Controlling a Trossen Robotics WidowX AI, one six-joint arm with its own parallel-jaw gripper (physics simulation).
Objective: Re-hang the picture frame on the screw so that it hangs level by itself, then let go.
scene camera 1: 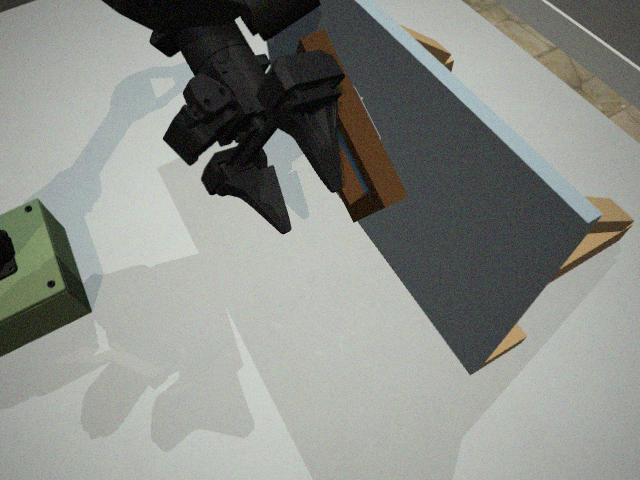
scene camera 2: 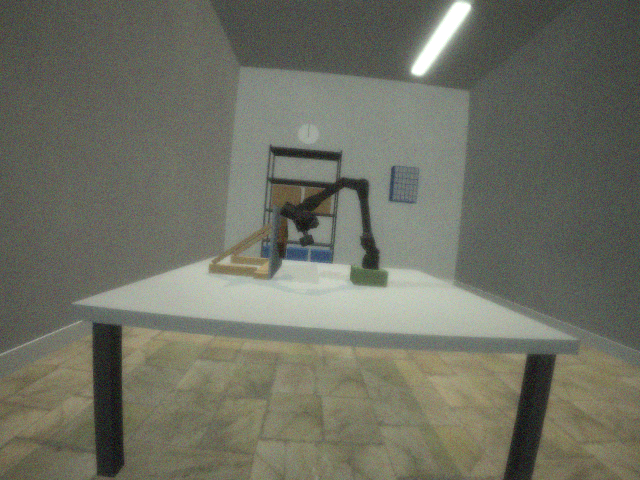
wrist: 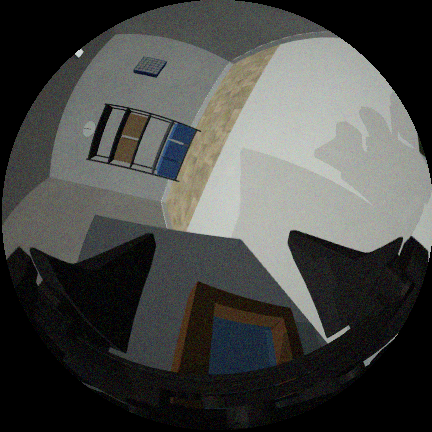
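Where they show: gripper, fingertip midpoint: [scene camera 1: 310, 213] [scene camera 2: 301, 233] [wrist: 223, 239]; arm's base at its link origin: [scene camera 2: 370, 268].
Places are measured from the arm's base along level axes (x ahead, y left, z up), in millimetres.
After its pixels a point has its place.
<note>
The brown picture frame [scene camera 1: 385, 180] @(z 118, x 401, y -220 mm) [scene camera 2: 282, 237] @(z 104, x 402, y -38 mm) [wrist: 196, 325] @(z 126, x 390, y -191 mm) with a blue inside is against the dark face of the upright board [scene camera 1: 465, 206] @(z 154, x 422, y -297 mm) [scene camera 2: 275, 248] @(z 55, x 426, y -5 mm) [wrist: 162, 295] @(z 135, x 423, y -244 mm). Its long edges look tilted against the board's edges. A thin pale line [scene camera 1: 371, 118] @(z 135, x 423, y -161 mm) shows behind it in scene camera 1; the screw cannot be made out. My gripper [scene camera 1: 310, 210] @(z 122, x 323, y -217 mm) [wrist: 223, 239] @(z 122, x 323, y -217 mm) is wide open and empty, in front of the frame. In scene camera 1 one finger overlaps the frame's opening, the other is off to the left; contact cannot be told. The gripper covers part of the frame.
Wooden supports [scene camera 1: 610, 211] @(z 20, x 638, y -328 mm) [scene camera 2: 240, 269] @(z -41, x 562, y 51 mm) brace the board from behind. The arm's green base block [scene camera 1: 31, 253] @(z 1, x 52, y -17 mm) [scene camera 2: 368, 276] @(z -27, x 18, y 62 mm) stands on the white table [scene camera 2: 310, 310] @(z -68, x 267, y 500 mm), across from the board's dark face. A shelf rack with boxes stands by the far wall.
</note>
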